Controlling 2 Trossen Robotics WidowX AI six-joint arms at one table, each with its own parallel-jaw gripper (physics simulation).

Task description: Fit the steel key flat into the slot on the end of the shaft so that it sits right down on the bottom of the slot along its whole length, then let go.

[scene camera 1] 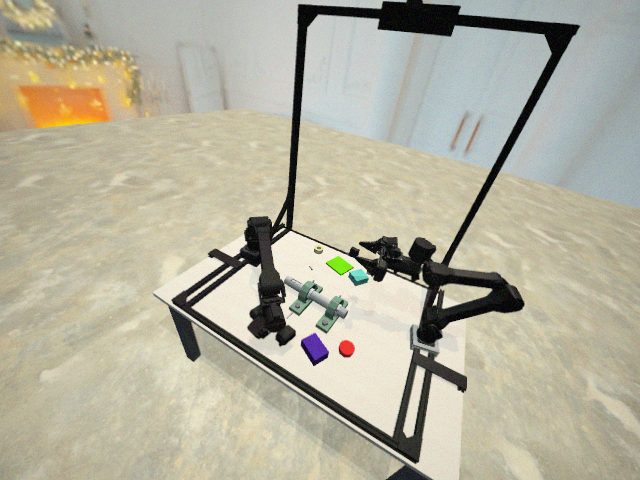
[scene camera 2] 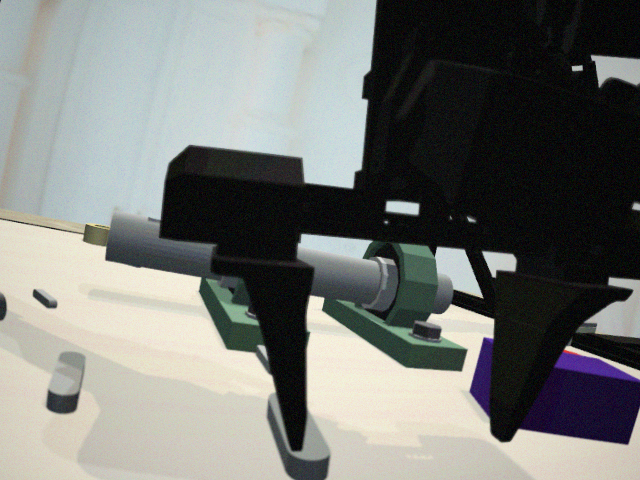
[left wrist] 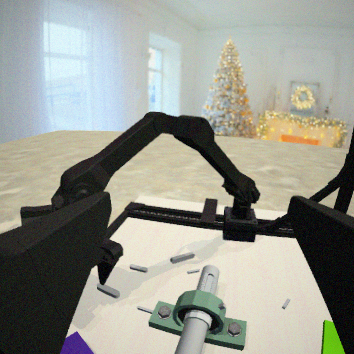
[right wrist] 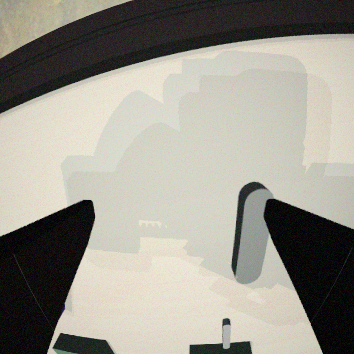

Labels:
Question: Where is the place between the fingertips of my right gripper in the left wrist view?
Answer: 88, 294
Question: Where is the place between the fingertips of my right gripper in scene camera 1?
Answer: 272, 338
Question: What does my left gripper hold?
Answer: Nothing.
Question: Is my left gripper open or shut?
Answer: Open.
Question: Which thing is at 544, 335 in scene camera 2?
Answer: My right gripper.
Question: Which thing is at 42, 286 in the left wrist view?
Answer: My left gripper.

